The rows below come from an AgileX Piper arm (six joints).
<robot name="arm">
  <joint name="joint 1" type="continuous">
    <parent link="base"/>
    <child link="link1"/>
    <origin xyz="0 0 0.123"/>
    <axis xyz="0 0 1"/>
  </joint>
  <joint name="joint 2" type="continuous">
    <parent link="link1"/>
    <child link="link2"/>
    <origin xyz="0 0 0"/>
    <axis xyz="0 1 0"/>
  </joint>
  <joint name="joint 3" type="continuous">
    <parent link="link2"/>
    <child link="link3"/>
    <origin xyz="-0.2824 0 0.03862"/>
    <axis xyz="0 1 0"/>
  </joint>
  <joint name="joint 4" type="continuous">
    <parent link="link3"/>
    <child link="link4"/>
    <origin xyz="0.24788 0 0.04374"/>
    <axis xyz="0.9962 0 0.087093"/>
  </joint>
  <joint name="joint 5" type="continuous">
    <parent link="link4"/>
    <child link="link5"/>
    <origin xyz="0 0 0"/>
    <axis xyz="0 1 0"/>
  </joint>
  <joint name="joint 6" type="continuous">
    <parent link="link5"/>
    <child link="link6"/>
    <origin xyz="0.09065 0 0.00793"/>
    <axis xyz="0.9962 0 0.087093"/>
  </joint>
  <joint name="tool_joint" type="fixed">
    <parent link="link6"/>
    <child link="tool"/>
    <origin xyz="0 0 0" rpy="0 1.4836 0"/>
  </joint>
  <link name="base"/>
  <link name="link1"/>
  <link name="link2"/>
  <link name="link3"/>
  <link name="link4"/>
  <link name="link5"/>
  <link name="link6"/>
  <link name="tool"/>
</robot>
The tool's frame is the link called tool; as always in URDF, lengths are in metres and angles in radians. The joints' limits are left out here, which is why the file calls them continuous.
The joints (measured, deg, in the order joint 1, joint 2, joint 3, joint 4, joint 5, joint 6), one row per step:
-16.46 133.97 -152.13 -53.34 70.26 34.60
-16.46 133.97 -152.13 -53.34 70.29 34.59
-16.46 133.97 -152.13 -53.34 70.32 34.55
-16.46 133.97 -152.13 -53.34 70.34 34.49
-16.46 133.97 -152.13 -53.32 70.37 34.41
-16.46 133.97 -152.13 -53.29 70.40 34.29
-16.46 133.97 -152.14 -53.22 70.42 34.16
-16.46 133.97 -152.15 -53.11 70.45 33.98
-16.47 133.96 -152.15 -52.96 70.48 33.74
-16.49 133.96 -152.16 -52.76 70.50 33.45
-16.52 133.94 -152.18 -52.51 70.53 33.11
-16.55 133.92 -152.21 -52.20 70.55 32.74
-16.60 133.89 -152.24 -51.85 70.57 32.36
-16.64 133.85 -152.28 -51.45 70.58 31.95
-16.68 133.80 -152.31 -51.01 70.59 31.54
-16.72 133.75 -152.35 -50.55 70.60 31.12
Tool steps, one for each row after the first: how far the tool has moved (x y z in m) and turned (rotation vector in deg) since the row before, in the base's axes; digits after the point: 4 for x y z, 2 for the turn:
0.0000 0.0000 0.0000 0.01 0.02 -0.02
0.0000 0.0000 0.0000 0.00 0.05 -0.01
0.0000 0.0000 0.0000 -0.01 0.06 0.01
0.0000 0.0000 0.0000 0.01 0.08 0.02
0.0000 0.0000 -0.0001 0.01 0.11 0.04
0.0000 0.0001 0.0000 0.03 0.10 0.06
0.0000 0.0001 -0.0001 0.06 0.13 0.09
0.0000 0.0000 -0.0001 0.07 0.18 0.12
0.0000 0.0000 -0.0002 0.10 0.20 0.16
-0.0001 0.0000 0.0000 0.12 0.21 0.18
0.0000 0.0000 0.0000 0.16 0.20 0.22
-0.0001 -0.0001 0.0000 0.19 0.19 0.23
-0.0001 0.0001 0.0001 0.21 0.18 0.28
-0.0001 0.0001 0.0001 0.24 0.17 0.30
-0.0001 0.0001 0.0001 0.25 0.16 0.31

